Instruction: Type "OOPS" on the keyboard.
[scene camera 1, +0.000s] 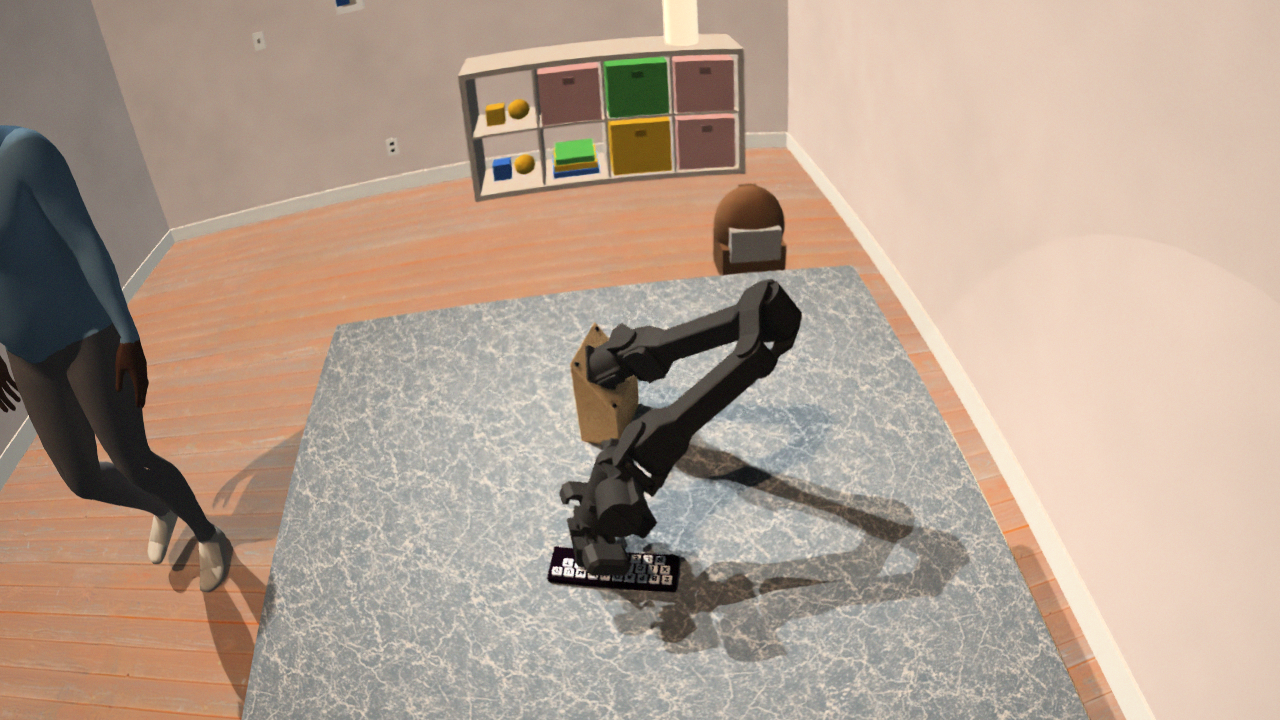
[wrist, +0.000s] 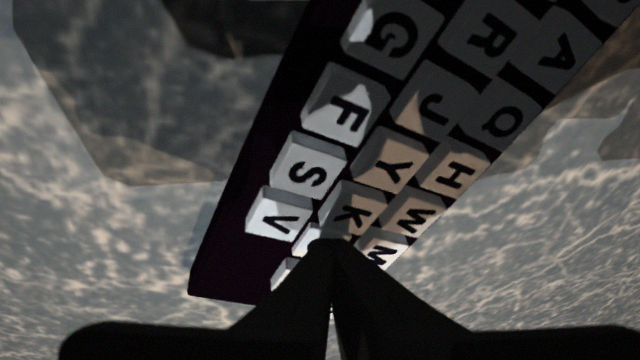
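Seen in the pictures: gripper, between the fingertips: (scene camera 1: 579, 565) (wrist: 330, 251); arm's base, origin of its link: (scene camera 1: 599, 368).
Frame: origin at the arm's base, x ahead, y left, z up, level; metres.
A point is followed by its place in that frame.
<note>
The black keyboard (scene camera 1: 657, 585) @(y 0.069, x 0.372, z -0.125 m) (wrist: 227, 255) @(y -0.061, x 0.295, z -0.125 m) with light letter keys lies flat on the grey marbled surface. My gripper (scene camera 1: 605, 567) (wrist: 330, 251) @(y -0.048, x 0.326, z -0.121 m) is shut and empty, pointing down over the keyboard. In the wrist view its tips cover most of the O key (wrist: 304, 245) @(y -0.048, x 0.318, z -0.122 m), beside the K key (wrist: 354, 212) @(y -0.028, x 0.326, z -0.120 m) and near the M key (wrist: 382, 251) @(y -0.044, x 0.343, z -0.120 m). Whether the tips touch the key cannot be told. The S key (wrist: 306, 170) @(y -0.016, x 0.309, z -0.120 m) is in plain view between F and V. The P key cannot be made out. In the scene view the gripper body hides part of the key rows.
The arm's wooden mount (scene camera 1: 595, 416) @(y -0.014, x 0.046, z -0.067 m) stands behind the keyboard. A person (scene camera 1: 53, 259) stands at the left. A cube shelf (scene camera 1: 602, 53) with bins and a brown backpack (scene camera 1: 748, 214) are at the back. The arm's shadow falls to the right of the keyboard.
</note>
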